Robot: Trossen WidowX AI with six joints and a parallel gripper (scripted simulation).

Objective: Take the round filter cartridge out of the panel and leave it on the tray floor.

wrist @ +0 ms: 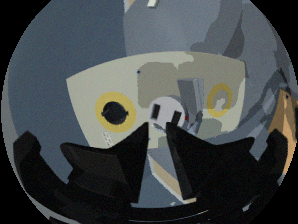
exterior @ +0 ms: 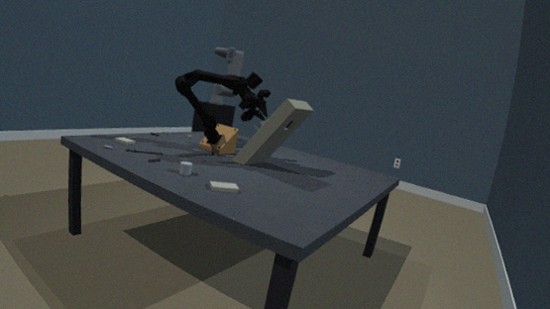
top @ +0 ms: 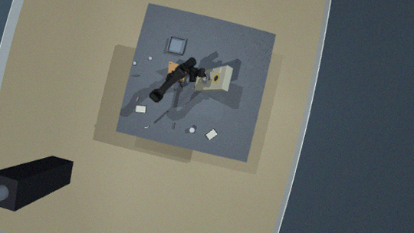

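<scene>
Right now the round grey filter cartridge is 3 cm below my gripper tip, 1 cm to the right of it and 1 cm ahead of it. Also, from my gripper tip: beige service panel (5 cm below, 5 cm ahead); square grey tray (34 cm behind, 29 cm to the left, 21 cm below).
</scene>
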